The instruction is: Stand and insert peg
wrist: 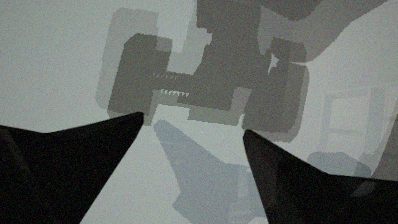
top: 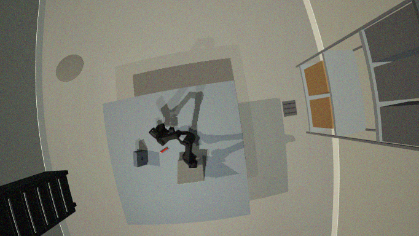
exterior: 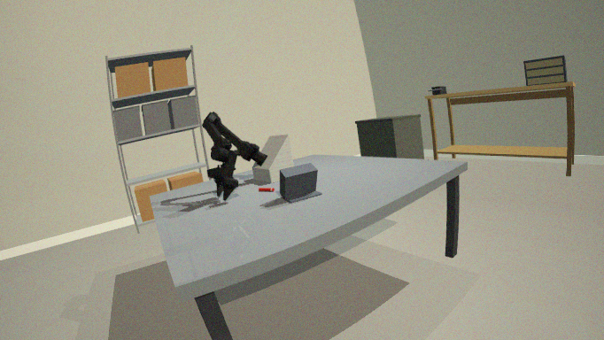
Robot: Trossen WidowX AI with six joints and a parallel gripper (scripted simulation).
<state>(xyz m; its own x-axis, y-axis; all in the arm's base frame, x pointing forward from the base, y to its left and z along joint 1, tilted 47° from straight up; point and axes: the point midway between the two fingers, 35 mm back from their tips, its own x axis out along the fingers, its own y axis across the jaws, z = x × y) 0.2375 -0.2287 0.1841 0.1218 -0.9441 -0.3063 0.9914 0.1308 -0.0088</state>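
The red peg lies 21 cm to the left of my gripper tip and 5 cm ahead of it. The rest, counted from my gripper tip: sloped grey panel: 26 cm to the left, 25 cm ahead, 5 cm above.
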